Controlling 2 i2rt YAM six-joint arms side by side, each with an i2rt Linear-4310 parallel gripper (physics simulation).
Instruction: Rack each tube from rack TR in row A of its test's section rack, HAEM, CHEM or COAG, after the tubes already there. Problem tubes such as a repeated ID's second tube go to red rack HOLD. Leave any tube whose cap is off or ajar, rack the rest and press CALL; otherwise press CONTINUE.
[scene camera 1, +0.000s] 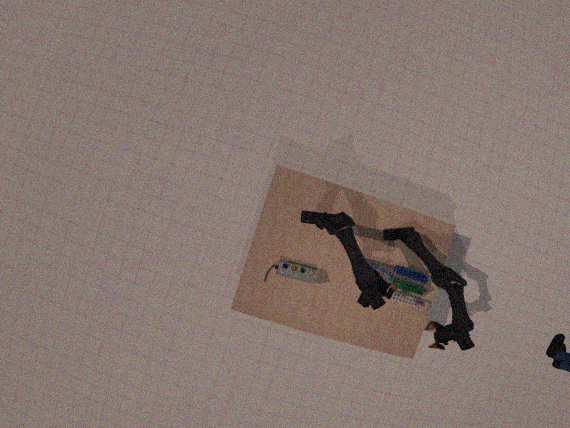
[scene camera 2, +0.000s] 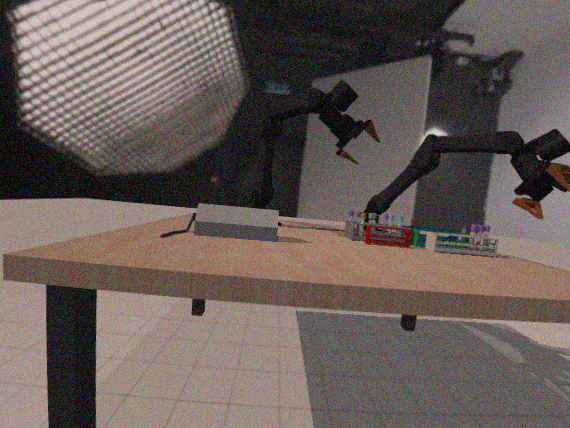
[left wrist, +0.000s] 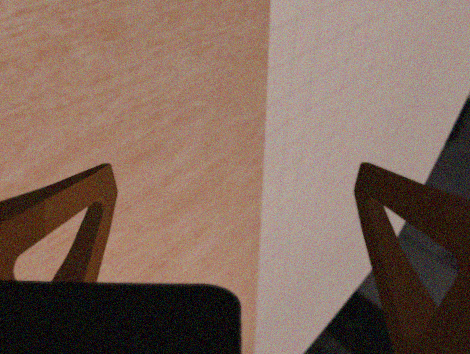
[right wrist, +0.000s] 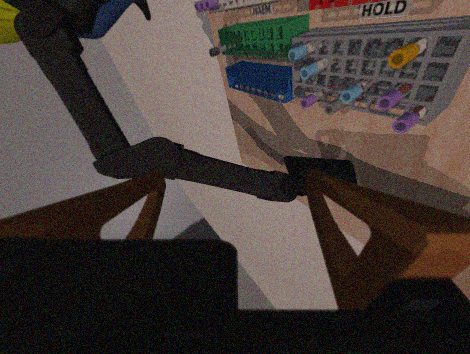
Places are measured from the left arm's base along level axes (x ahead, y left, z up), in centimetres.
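Pixels of known places: left gripper, fingertip midpoint: (scene camera 1: 426, 338) (scene camera 2: 556, 206) (left wrist: 235, 176); right gripper, fingertip midpoint: (scene camera 1: 387, 282) (scene camera 2: 368, 153) (right wrist: 235, 177); left arm's base, link origin: (scene camera 1: 398, 233) (right wrist: 316, 169); right arm's base, link origin: (scene camera 1: 317, 218).
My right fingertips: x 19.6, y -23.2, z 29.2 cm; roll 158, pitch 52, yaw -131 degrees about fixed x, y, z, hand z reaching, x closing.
Observation:
For each thing: its top centre in the pictures, then the offset to it from my right fingertips. "pt": a spot on its surface instead.
- grey rack, surface spot: (right wrist: 447, 95) pt dx -4.9, dy -1.6, dz -26.0 cm
- orange-capped tube, top centre: (right wrist: 397, 59) dx +1.2, dy -0.3, dz -19.8 cm
- green rack, top centre: (right wrist: 246, 42) (scene camera 2: 442, 231) (scene camera 1: 409, 287) dx +12.4, dy +25.0, dz -23.5 cm
- blue rack, top centre: (right wrist: 251, 83) (scene camera 2: 429, 228) (scene camera 1: 413, 275) dx +5.3, dy +28.2, dz -23.5 cm
- white HAEM rack, top centre: (scene camera 2: 462, 235) (scene camera 1: 407, 300) dx +20.0, dy +23.1, dz -23.5 cm
- grey button box, top centre: (scene camera 2: 239, 206) (scene camera 1: 297, 274) dx -3.3, dy -41.2, dz -20.8 cm
The grey rack (right wrist: 447, 95) at the upper right of the right wrist view holds several tubes: an orange-capped tube (right wrist: 400, 56), light blue caps, purple caps and a grey-topped one. Cap seating is too blurred to tell. Beside it are the green rack (right wrist: 265, 35) (scene camera 1: 407, 286), the blue rack (right wrist: 260, 82) (scene camera 1: 411, 274) and the red HOLD rack (right wrist: 335, 4) (scene camera 2: 388, 244). The white HAEM rack (scene camera 2: 465, 251) holds purple-capped tubes at one end. My right gripper (scene camera 2: 368, 153) is open and empty above the racks. My left gripper (left wrist: 235, 176) (scene camera 2: 554, 204) is open and empty beyond the table edge.
A grey button box (scene camera 1: 300, 271) (scene camera 2: 235, 231) with coloured buttons and a cable lies apart from the racks, to their left in both scene views. Button labels are unreadable. Part of a person (scene camera 1: 560, 352) shows at the right edge of scene camera 1. My left arm crosses the right wrist view.

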